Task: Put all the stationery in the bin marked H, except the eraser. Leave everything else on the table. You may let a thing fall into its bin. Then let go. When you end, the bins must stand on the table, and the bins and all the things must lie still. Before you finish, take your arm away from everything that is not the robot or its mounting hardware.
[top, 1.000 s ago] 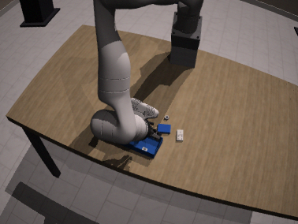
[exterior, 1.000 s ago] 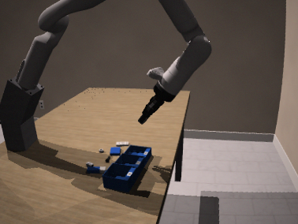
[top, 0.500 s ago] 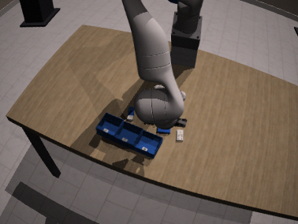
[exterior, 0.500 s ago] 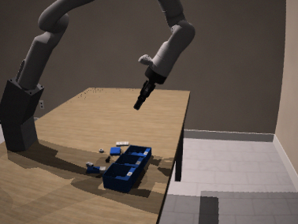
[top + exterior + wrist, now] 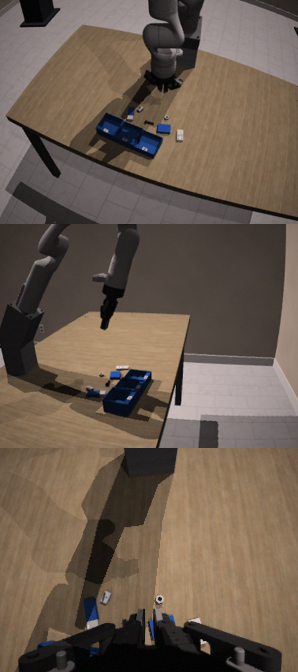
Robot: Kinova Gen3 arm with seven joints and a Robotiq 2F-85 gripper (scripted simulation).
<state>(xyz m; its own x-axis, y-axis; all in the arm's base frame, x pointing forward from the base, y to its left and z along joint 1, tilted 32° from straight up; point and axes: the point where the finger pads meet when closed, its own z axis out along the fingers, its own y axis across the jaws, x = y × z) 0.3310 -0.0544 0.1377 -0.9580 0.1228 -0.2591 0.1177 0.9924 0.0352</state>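
Now: hand 9 cm short of the blue three-part bin, 11 cm to the left of it and 20 cm above it. The rest, counted from my hand: black bolt: 5 cm to the right, 21 cm below; grey nut: 4 cm behind, 2 cm to the left, 22 cm below; flat blue pad: 2 cm ahead, 2 cm to the left, 21 cm below.
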